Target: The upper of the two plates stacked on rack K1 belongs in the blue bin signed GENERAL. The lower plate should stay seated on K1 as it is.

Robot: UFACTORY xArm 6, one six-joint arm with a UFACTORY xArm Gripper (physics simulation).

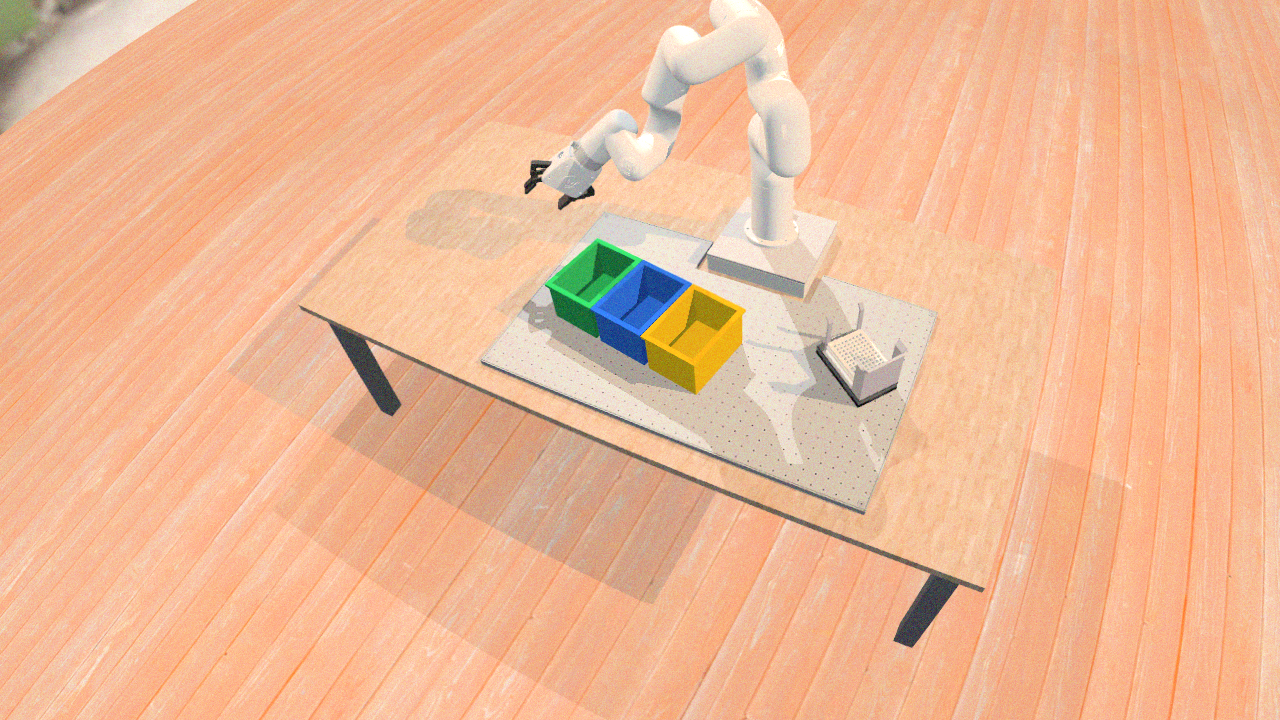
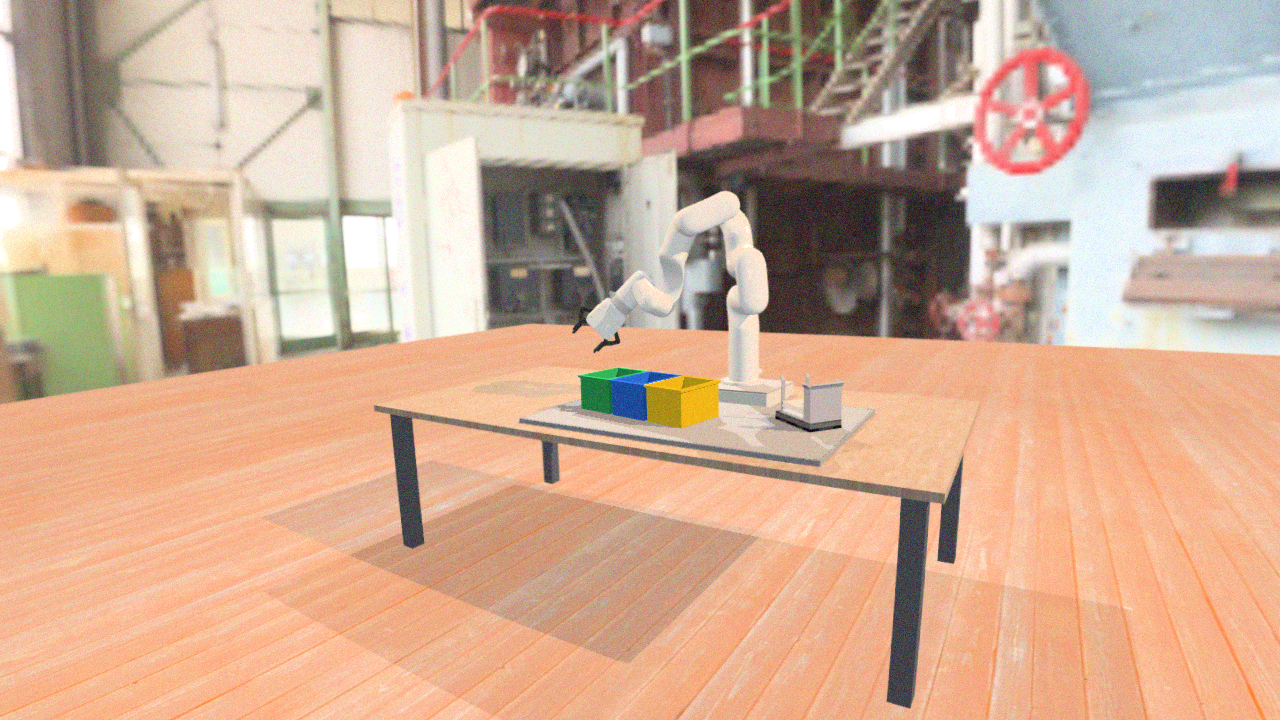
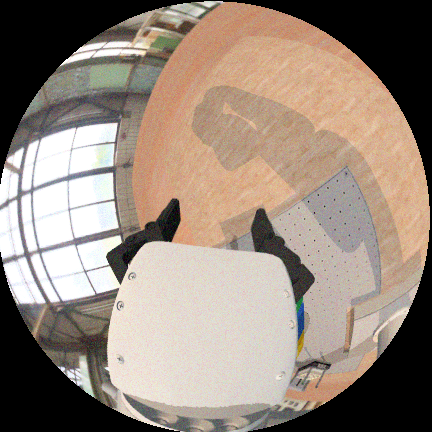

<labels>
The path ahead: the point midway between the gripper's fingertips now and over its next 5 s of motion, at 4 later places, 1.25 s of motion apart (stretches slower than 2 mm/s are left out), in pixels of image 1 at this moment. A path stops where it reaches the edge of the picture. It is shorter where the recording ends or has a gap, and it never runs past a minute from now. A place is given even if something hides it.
My gripper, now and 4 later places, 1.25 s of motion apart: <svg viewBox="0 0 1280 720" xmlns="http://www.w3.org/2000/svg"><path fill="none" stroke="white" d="M542 197L441 174L476 216L629 264L868 277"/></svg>
</labels>
